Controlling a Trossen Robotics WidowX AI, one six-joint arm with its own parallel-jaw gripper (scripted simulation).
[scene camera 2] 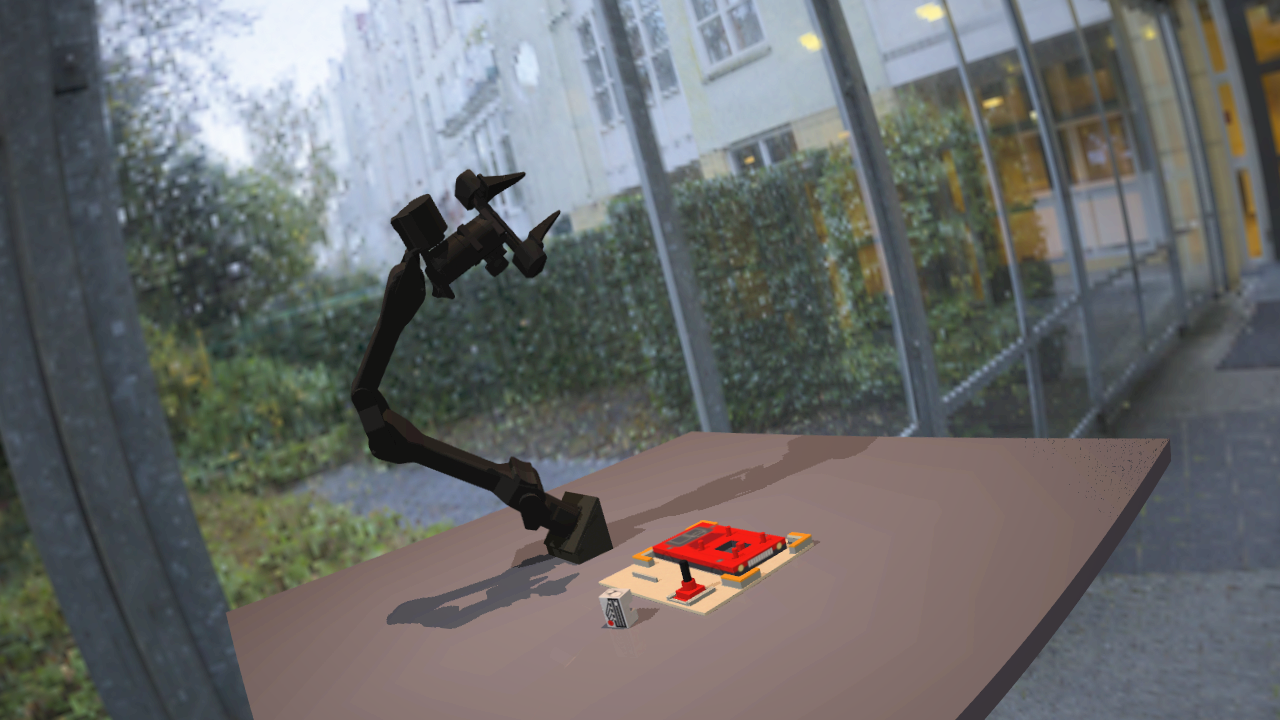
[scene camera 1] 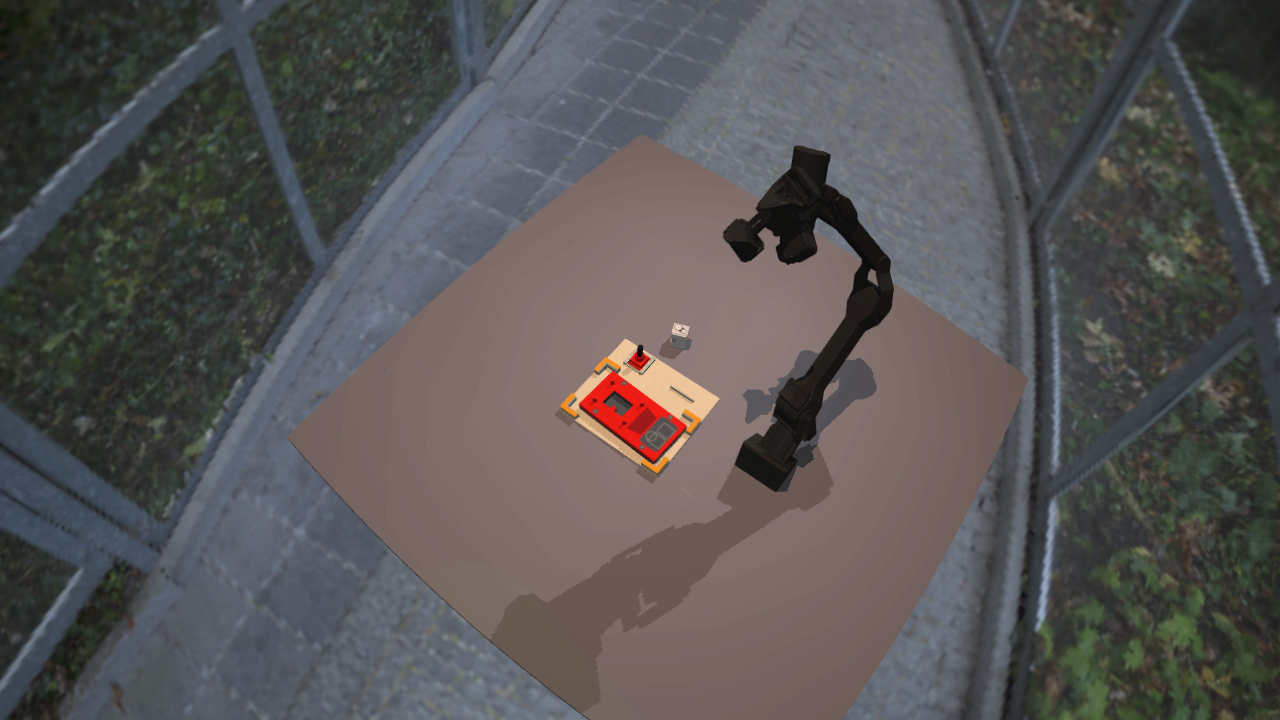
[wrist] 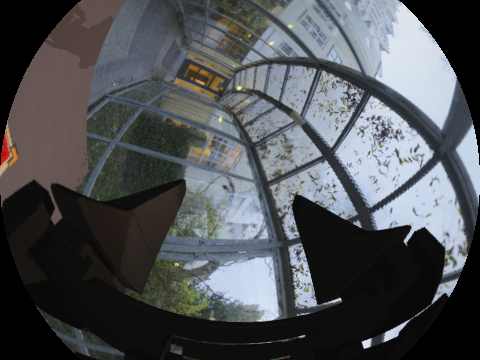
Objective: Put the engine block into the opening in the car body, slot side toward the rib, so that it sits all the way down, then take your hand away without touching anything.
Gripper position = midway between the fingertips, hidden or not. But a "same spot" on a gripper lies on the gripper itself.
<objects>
my gripper: scene camera 2; scene camera 1 742, 223; wrist
same spot on my gripper: [scene camera 2: 490, 186] = [wrist: 317, 299]
</objects>
